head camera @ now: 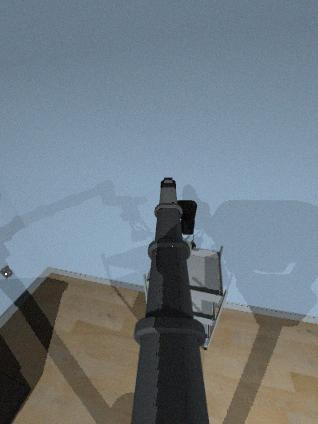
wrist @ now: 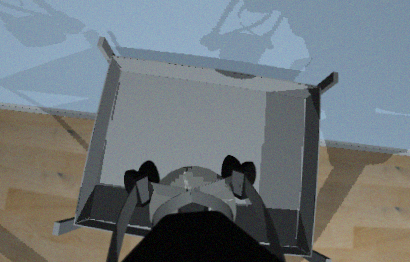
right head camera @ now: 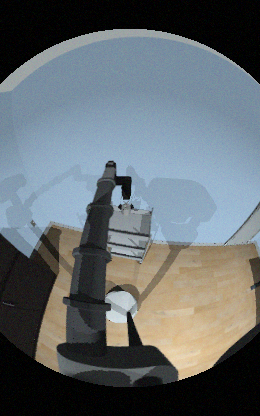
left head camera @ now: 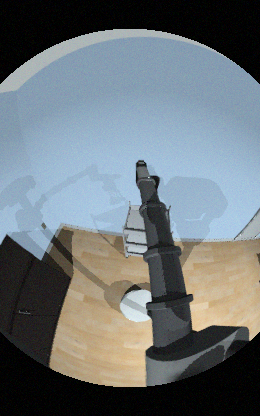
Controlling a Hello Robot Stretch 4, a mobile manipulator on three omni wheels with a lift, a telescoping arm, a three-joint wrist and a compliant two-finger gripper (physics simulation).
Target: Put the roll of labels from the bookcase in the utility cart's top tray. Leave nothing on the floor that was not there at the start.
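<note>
My gripper is shut on the pale grey roll of labels, with one dark fingertip pad on each side of it. The wrist points down, and the roll is over the near half of the utility cart's top tray. Whether the roll touches the tray bottom cannot be told. The tray is a light grey open box with raised walls. In the left head view the arm hides the gripper and part of the cart. The bookcase cannot be made out.
The cart stands near the blue wall, with corner posts rising above its tray. A round white object is on the wooden floor between the robot and cart. A dark cabinet stands at the left.
</note>
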